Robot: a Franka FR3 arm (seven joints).
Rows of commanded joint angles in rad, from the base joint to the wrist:
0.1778 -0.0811 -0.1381 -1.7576 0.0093 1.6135 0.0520
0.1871 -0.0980 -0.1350 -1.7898 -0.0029 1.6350 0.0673
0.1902 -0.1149 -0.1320 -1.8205 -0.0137 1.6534 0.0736
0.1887 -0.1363 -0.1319 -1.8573 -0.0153 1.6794 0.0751
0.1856 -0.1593 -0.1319 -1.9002 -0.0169 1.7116 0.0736
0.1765 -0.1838 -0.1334 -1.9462 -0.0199 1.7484 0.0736
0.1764 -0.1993 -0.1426 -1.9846 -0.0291 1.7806 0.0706
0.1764 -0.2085 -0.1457 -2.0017 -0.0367 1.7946 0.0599
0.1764 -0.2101 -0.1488 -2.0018 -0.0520 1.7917 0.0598
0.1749 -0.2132 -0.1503 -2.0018 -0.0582 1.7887 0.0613
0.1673 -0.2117 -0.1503 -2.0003 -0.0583 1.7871 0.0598
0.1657 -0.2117 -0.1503 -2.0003 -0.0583 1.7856 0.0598
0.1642 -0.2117 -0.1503 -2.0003 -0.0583 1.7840 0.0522
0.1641 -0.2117 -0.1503 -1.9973 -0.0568 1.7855 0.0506
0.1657 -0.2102 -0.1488 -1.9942 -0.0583 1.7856 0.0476
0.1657 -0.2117 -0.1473 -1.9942 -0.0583 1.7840 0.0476
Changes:
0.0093 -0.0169 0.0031 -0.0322 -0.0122 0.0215 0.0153
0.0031 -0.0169 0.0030 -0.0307 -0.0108 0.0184 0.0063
-0.0015 -0.0214 0.0001 -0.0368 -0.0016 0.0260 0.0015
-0.0031 -0.0230 0.0000 -0.0429 -0.0016 0.0322 -0.0015
-0.0091 -0.0245 -0.0015 -0.0460 -0.0030 0.0368 0.0000
-0.0001 -0.0155 -0.0092 -0.0384 -0.0092 0.0322 -0.0030
0.0000 -0.0092 -0.0031 -0.0171 -0.0076 0.0140 -0.0107
0.0000 -0.0016 -0.0031 -0.0001 -0.0153 -0.0029 -0.0001
-0.0015 -0.0031 -0.0015 0.0000 -0.0062 -0.0030 0.0015
-0.0076 0.0015 0.0000 0.0015 -0.0001 -0.0016 -0.0015
-0.0016 0.0000 0.0000 0.0000 0.0000 -0.0015 0.0000
-0.0015 0.0000 0.0000 0.0000 0.0000 -0.0016 -0.0076
-0.0001 0.0000 0.0000 0.0030 0.0015 0.0015 -0.0016
0.0016 0.0015 0.0015 0.0031 -0.0015 0.0001 -0.0030
0.0000 -0.0015 0.0015 0.0000 0.0000 -0.0016 0.0000

